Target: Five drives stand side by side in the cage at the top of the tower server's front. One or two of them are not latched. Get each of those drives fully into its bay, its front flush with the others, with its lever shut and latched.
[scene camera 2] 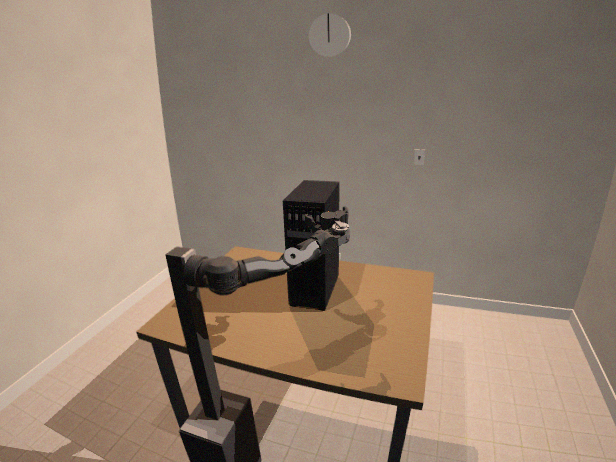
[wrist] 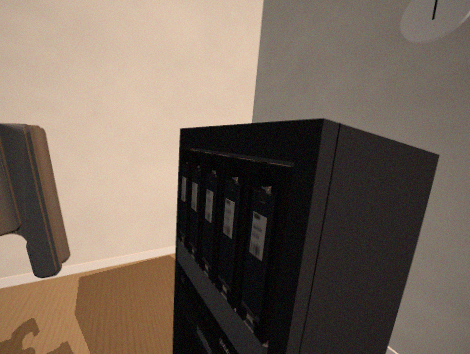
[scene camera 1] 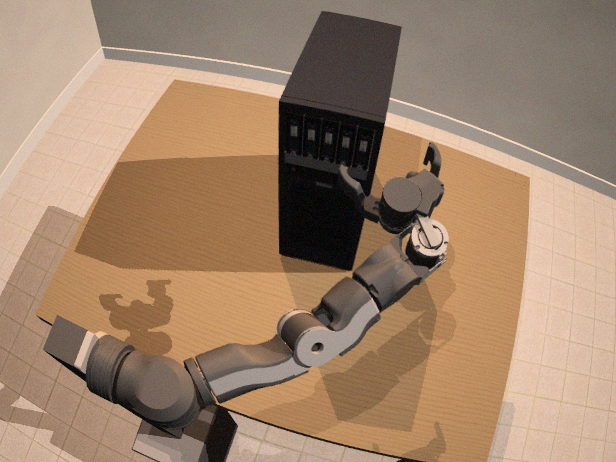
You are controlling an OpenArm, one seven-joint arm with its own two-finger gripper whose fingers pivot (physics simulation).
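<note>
The black tower server [scene camera 1: 320, 210] [scene camera 2: 306, 280] [wrist: 370, 220] stands upright on the table. Five dark drives with pale labels stand side by side in its top cage: the leftmost drive [scene camera 1: 293, 131] [wrist: 184, 190], the middle drive [scene camera 1: 328, 138] [wrist: 209, 206] and the rightmost drive [scene camera 1: 363, 146] [wrist: 257, 236] among them. In the wrist view their fronts look about in line and their levers lie upright along them; a small gap or unlatched lever cannot be told. My gripper [scene camera 1: 387, 159] [scene camera 2: 326, 214] is wide open and empty, at the server's front right. One finger shows at the wrist view's left.
The wooden table [scene camera 1: 200, 117] [scene camera 2: 395, 320] carries the server. The arm reaches across the table's front from its post [scene camera 2: 192, 320] at the left. The grey ledge [scene camera 1: 325, 166] [wrist: 215, 297] runs below the drives. A grey wall stands behind the table.
</note>
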